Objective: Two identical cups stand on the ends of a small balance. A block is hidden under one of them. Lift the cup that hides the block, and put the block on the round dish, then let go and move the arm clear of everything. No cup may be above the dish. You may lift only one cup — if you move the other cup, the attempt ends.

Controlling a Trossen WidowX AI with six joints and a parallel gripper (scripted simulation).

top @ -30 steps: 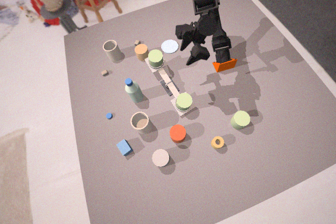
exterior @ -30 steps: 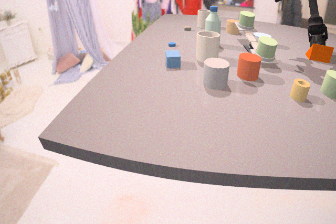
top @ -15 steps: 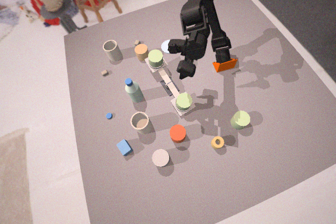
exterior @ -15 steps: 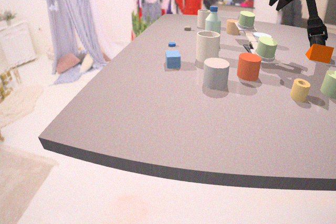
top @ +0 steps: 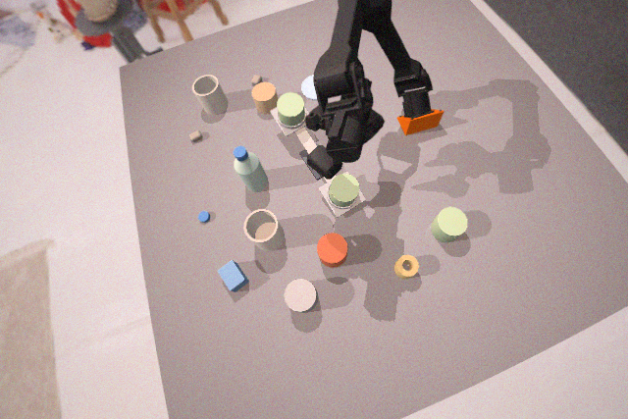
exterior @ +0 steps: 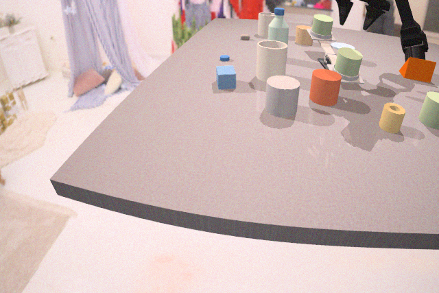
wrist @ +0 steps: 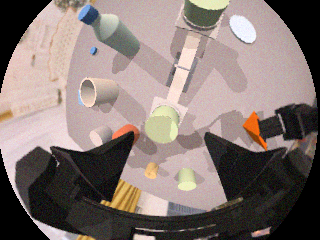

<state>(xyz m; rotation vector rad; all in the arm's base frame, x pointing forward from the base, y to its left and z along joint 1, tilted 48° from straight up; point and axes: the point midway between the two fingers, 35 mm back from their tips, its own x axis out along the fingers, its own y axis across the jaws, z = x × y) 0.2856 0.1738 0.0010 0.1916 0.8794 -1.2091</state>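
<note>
The pale lavender block is 1 cm ahead of my gripper tip, 3 cm to the left of it and 12 cm below it. The rest, counted from my gripper tip: peach cylinder 12 cm ahead, 34 cm to the right, 12 cm below; then orange cylinder 8 cm ahead, 14 cm to the left, 12 cm below; then bottle 21 cm ahead, 11 cm to the right, 4 cm below.
</note>
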